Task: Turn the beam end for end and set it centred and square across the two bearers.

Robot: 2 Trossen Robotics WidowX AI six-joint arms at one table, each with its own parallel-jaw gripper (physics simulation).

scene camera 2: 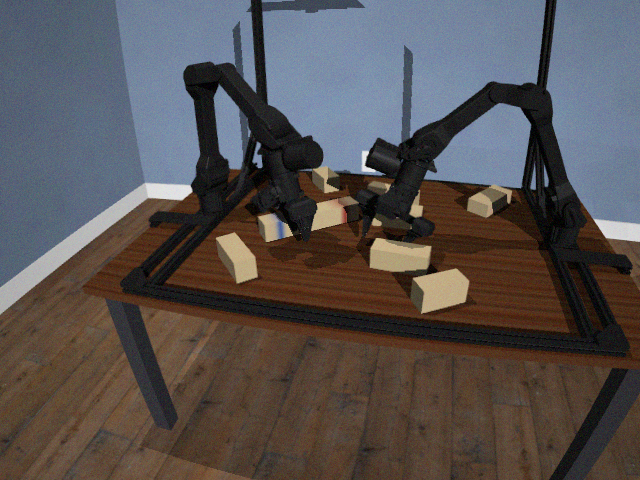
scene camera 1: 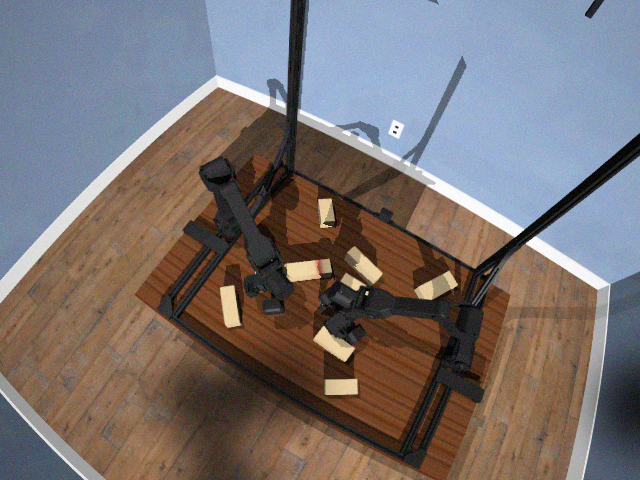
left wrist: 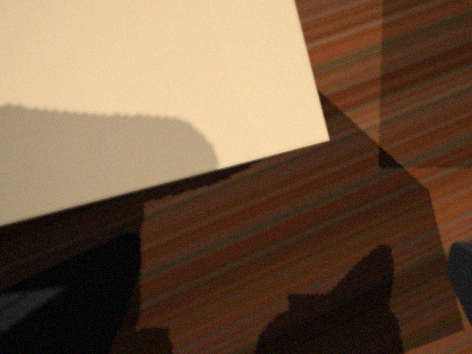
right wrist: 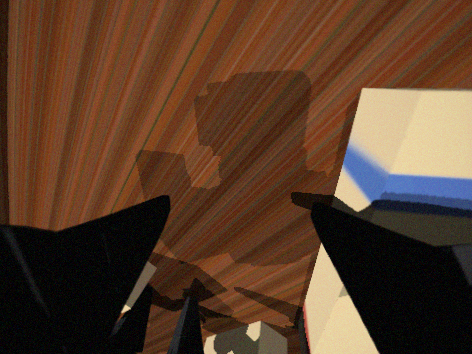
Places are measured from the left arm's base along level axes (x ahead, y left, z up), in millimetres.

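Where they show: left gripper, between the fingertips: [left wrist: 291, 252] [right wrist: 168, 290]; right gripper, between the fingertips: [scene camera 2: 300, 236] [right wrist: 242, 205]; left arm's base, origin of its link: [scene camera 2: 562, 241] [scene camera 1: 454, 358]; right arm's base, origin of its link: [scene camera 2: 212, 209] [scene camera 1: 230, 230].
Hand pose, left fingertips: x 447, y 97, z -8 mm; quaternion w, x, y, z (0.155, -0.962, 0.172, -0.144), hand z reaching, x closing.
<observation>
Each offset is from my left fingertips to the top centre of the thing. "spot": to the spot under its first point.
The beam @(dx +187, dy -83, dz +36 mm) [scene camera 1: 305, 270] [scene camera 2: 329, 215] [right wrist: 430, 142], a long cream block with a blue band near its left end and a red band near its right, lies on the table. Of the several cream blocks I cannot tell which two are the bearers. My right gripper [scene camera 1: 262, 298] [scene camera 2: 282, 223] [right wrist: 242, 205] is open beside the beam's blue end; in its wrist view one finger overlaps the beam and bare table shows between the fingers. My left gripper [scene camera 1: 334, 316] [scene camera 2: 388, 233] [left wrist: 291, 252] is open and empty, low over the table beyond the red end. A cream block @(spot: dx -23, dy +53, dz +35 mm) [left wrist: 140, 65] fills its wrist view's upper left.
Cream blocks lie at the left [scene camera 1: 230, 306] [scene camera 2: 236, 257], front @(spot: dx -136, dy +168, dz +38 mm) [scene camera 1: 341, 386] [scene camera 2: 442, 291], back @(spot: dx +209, dy -341, dz +35 mm) [scene camera 1: 325, 211] [scene camera 2: 323, 178] and far right [scene camera 1: 435, 286] [scene camera 2: 488, 201]. Others lie around the left gripper: one behind [scene camera 1: 364, 266], one in front [scene camera 1: 330, 342] [scene camera 2: 399, 256], one partly hidden @(dx -28, dy -140, dz +36 mm) [scene camera 1: 351, 281]. Black rails edge the table.
</observation>
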